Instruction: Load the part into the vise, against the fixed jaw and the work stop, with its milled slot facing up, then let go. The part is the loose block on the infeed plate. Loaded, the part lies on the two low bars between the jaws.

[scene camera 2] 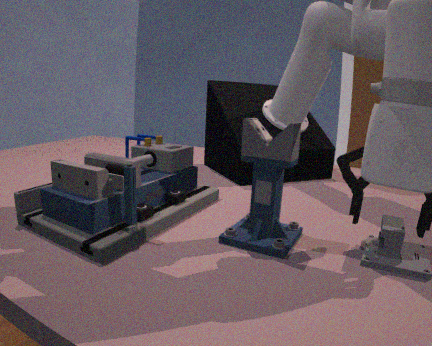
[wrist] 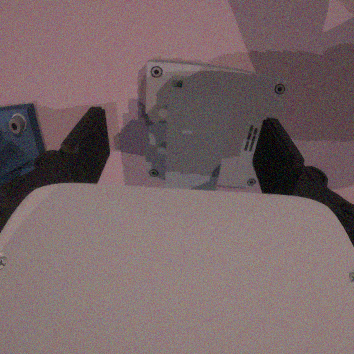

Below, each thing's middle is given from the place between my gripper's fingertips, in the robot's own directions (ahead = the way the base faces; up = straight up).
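My gripper: 10 mm above the part (scene camera 2: pixel 390 240), 10 mm to the right of it. From my hand: blue pedestal base (scene camera 2: pixel 242 240) 50 mm above, 70 mm ahead, 150 mm to the right; blue vise bed (scene camera 2: pixel 70 208) 150 mm ahead, 360 mm to the right.
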